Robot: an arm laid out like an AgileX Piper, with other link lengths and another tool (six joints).
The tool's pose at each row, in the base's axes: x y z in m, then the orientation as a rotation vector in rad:
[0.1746 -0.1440 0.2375 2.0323 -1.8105 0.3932]
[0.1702 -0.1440 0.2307 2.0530 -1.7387 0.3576]
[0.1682 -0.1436 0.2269 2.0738 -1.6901 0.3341]
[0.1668 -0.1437 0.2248 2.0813 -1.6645 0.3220]
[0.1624 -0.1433 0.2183 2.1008 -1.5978 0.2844]
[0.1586 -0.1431 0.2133 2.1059 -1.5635 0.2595]
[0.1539 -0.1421 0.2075 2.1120 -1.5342 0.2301]
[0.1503 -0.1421 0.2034 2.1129 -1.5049 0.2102]
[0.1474 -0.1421 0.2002 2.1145 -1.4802 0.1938]
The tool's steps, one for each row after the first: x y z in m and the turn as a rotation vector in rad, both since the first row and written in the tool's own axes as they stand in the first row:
[-0.0036 0.0037 0.0062 -0.0293 0.0098 -0.0565]
[-0.0060 0.0052 0.0095 -0.0439 0.0123 -0.0975]
[-0.0070 0.0064 0.0115 -0.0533 0.0153 -0.1180]
[-0.0109 0.0101 0.0173 -0.0804 0.0194 -0.1725]
[-0.0138 0.0133 0.0218 -0.1001 0.0211 -0.2000]
[-0.0179 0.0173 0.0267 -0.1199 0.0172 -0.2255]
[-0.0203 0.0205 0.0305 -0.1378 0.0205 -0.2479]
[-0.0221 0.0230 0.0334 -0.1521 0.0228 -0.2671]

